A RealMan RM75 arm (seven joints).
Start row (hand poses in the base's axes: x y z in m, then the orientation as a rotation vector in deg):
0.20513 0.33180 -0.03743 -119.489 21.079 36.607
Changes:
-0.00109 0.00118 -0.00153 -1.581 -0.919 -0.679
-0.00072 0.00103 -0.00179 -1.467 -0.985 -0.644
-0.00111 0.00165 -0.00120 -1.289 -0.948 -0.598
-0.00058 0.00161 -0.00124 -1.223 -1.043 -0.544
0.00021 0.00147 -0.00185 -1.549 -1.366 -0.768
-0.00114 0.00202 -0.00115 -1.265 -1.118 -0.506
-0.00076 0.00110 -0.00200 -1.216 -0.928 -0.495
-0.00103 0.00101 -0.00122 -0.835 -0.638 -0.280
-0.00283 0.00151 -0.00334 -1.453 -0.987 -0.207
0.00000 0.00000 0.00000 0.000 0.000 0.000
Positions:
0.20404 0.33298 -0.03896 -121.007 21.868 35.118
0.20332 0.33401 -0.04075 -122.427 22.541 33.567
0.20221 0.33566 -0.04195 -123.670 23.121 32.080
0.20163 0.33727 -0.04319 -124.872 23.567 30.510
0.20184 0.33874 -0.04504 -126.356 24.191 28.406
0.20070 0.34076 -0.04619 -127.588 24.566 26.731
0.19994 0.34186 -0.04819 -128.735 25.011 25.268
0.19891 0.34287 -0.04941 -129.534 25.250 24.286
0.19608 0.34438 -0.05275 -130.986 25.414 22.847
0.19608 0.34438 -0.05275 -130.986 25.414 22.847

